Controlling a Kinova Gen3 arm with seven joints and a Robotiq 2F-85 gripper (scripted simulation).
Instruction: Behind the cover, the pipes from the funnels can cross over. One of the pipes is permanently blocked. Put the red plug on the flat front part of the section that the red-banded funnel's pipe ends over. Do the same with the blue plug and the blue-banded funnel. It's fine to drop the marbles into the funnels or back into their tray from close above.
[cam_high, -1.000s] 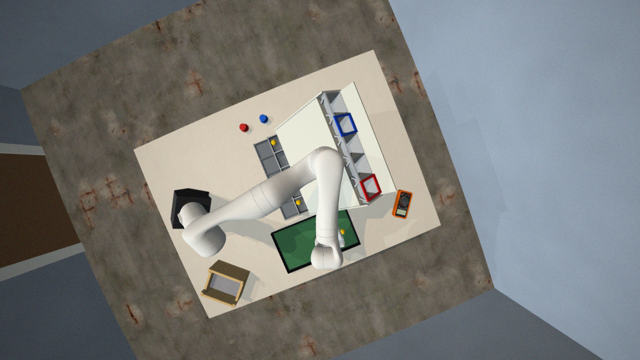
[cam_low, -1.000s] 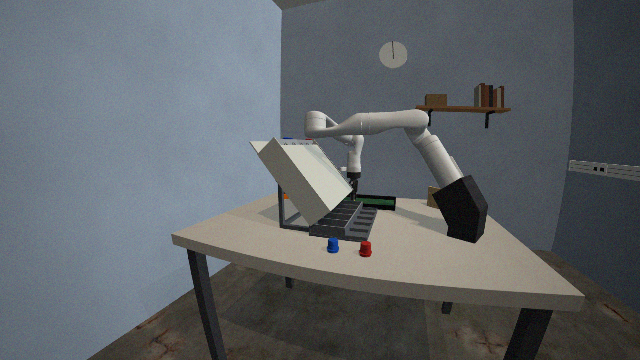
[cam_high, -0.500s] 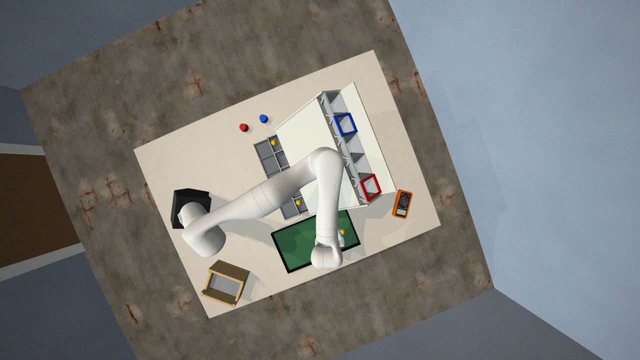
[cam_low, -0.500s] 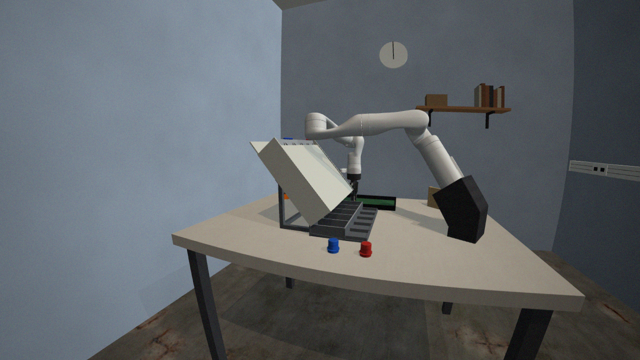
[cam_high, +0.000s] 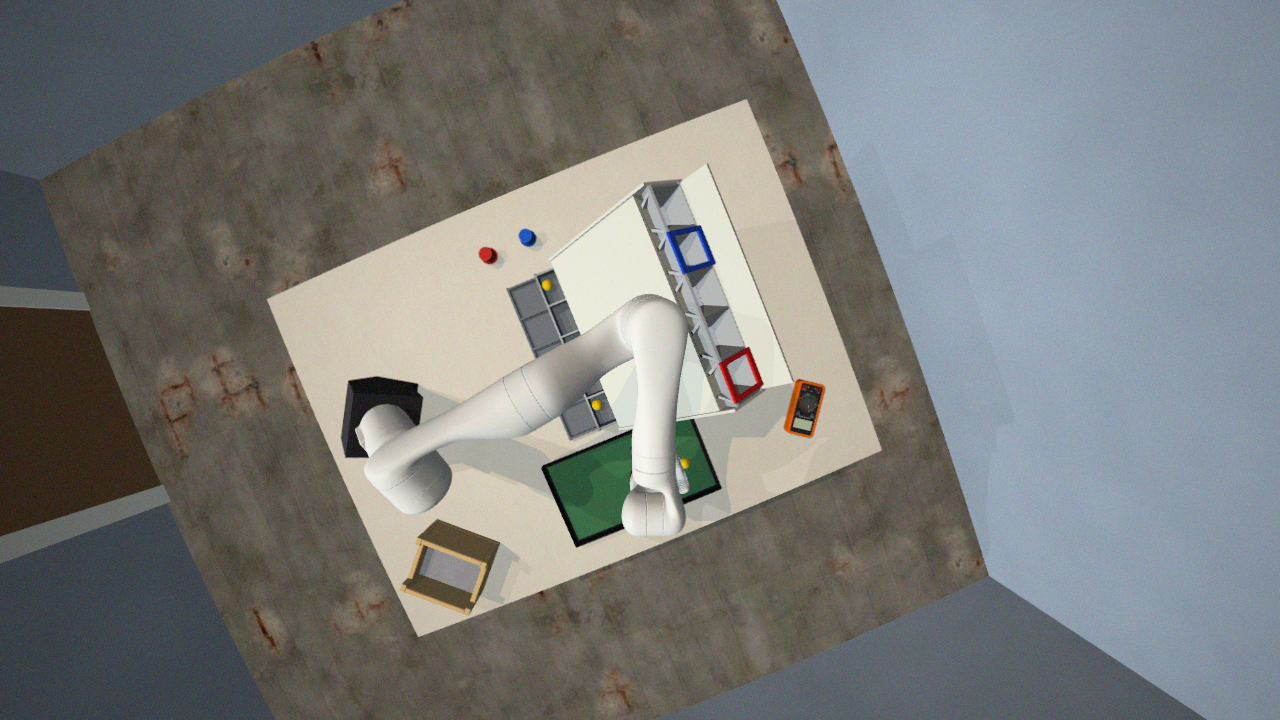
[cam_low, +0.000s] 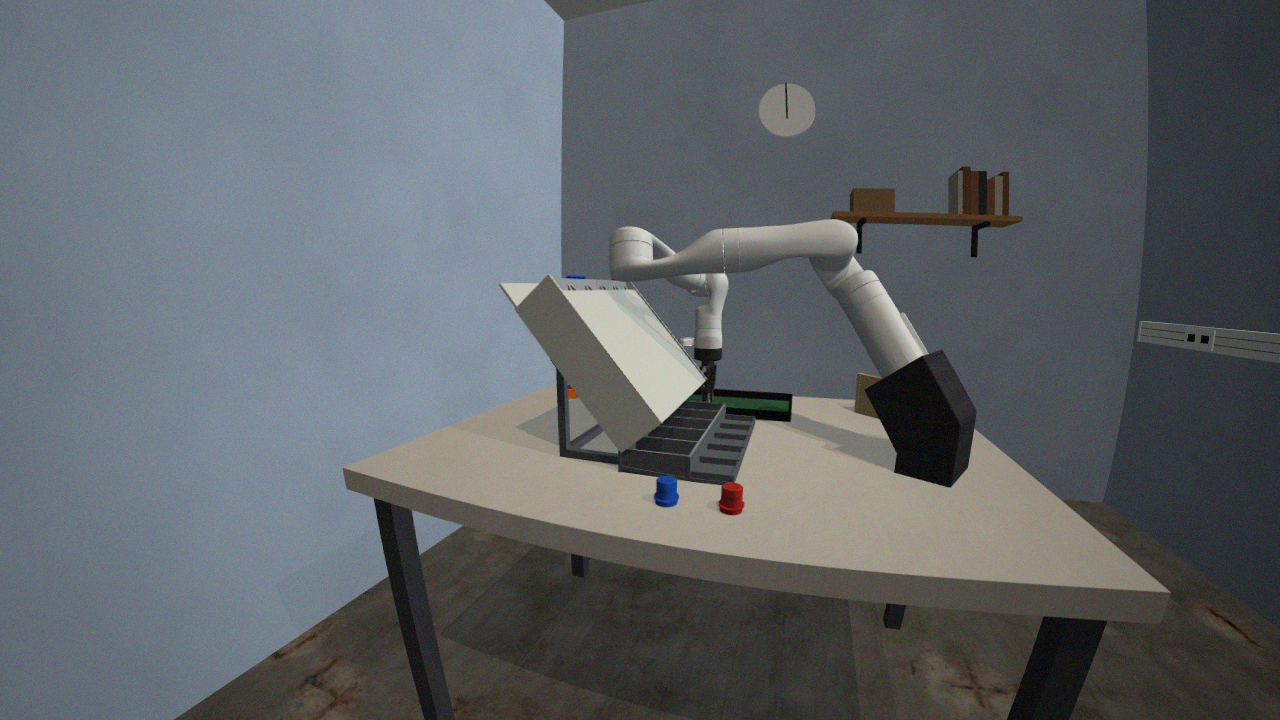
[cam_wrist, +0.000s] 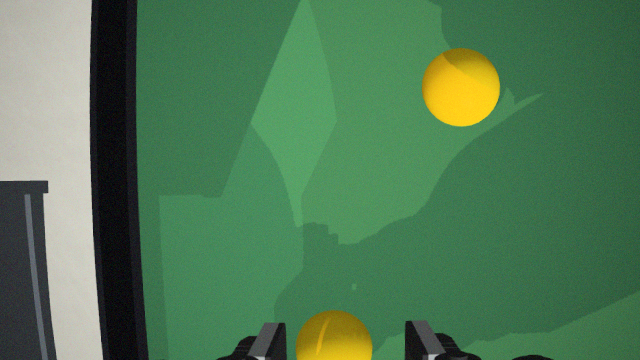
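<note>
Now: the green marble tray 50 mm behind my hand, 10 mm to the right of it and 20 mm below it. Also, from my hand: orange multimeter (380 mm ahead, 140 mm to the right, 10 mm below); then white sloped cover (160 mm ahead, 270 mm to the left, 180 mm above); then wooden frame (500 mm behind, 90 mm to the left, 20 mm above).
</note>
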